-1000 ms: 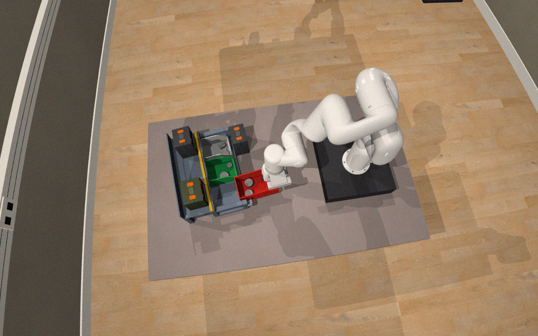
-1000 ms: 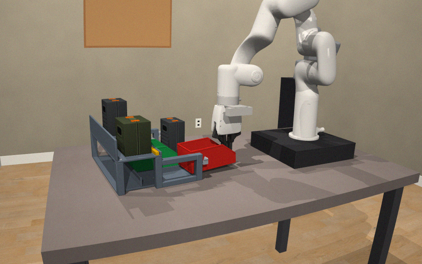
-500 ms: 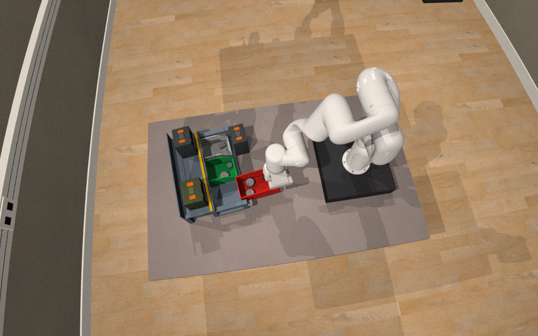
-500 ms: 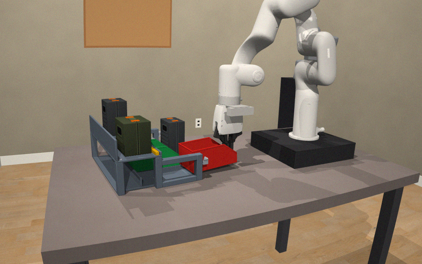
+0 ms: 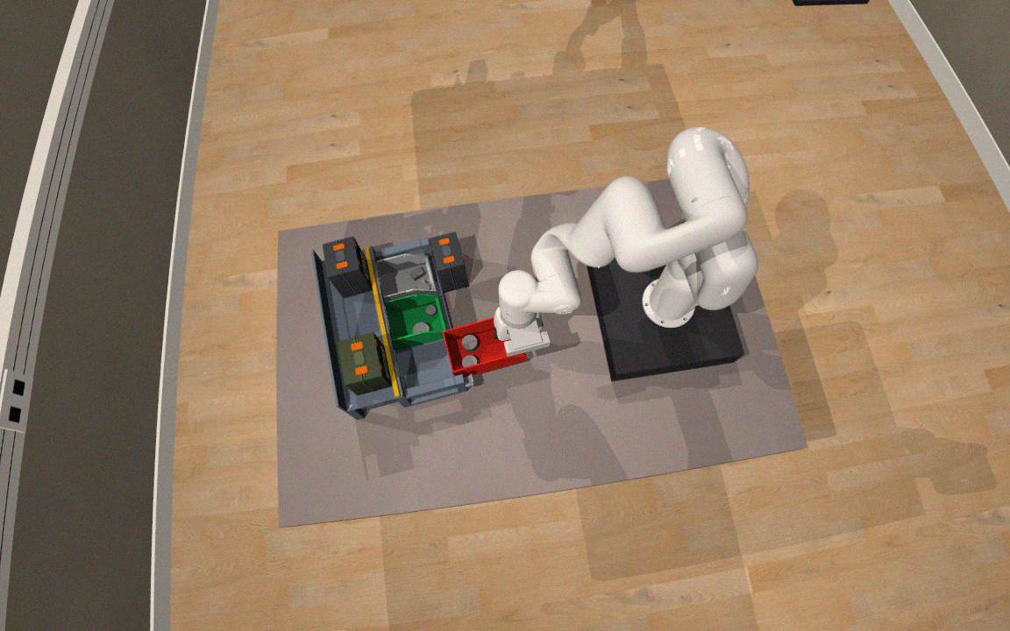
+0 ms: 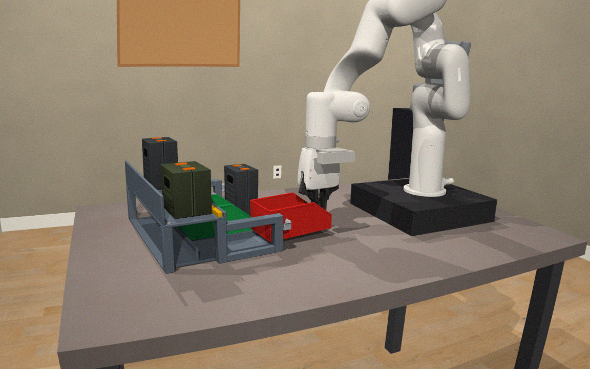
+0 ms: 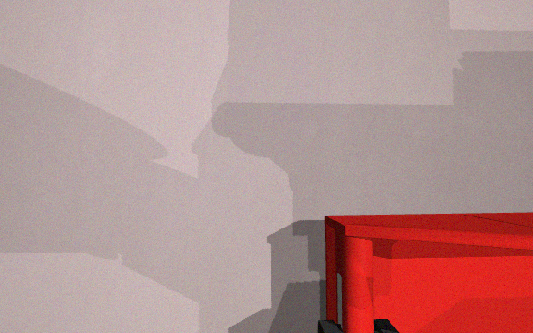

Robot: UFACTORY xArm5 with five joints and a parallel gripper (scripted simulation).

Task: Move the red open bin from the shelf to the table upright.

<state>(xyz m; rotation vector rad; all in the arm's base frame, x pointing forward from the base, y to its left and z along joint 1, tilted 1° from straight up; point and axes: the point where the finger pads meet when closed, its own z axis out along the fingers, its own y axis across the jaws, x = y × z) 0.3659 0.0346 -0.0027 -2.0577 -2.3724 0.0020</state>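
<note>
The red open bin lies 8 cm ahead of my hand, 1 cm to the left of it and 1 cm below it. The rest, counted from my hand: green bin: 26 cm ahead, 8 cm to the right, 2 cm below; then grey shelf: 28 cm ahead, 7 cm to the right, 1 cm above; then grey disc: 12 cm ahead, 4 cm to the left, 3 cm below.
</note>
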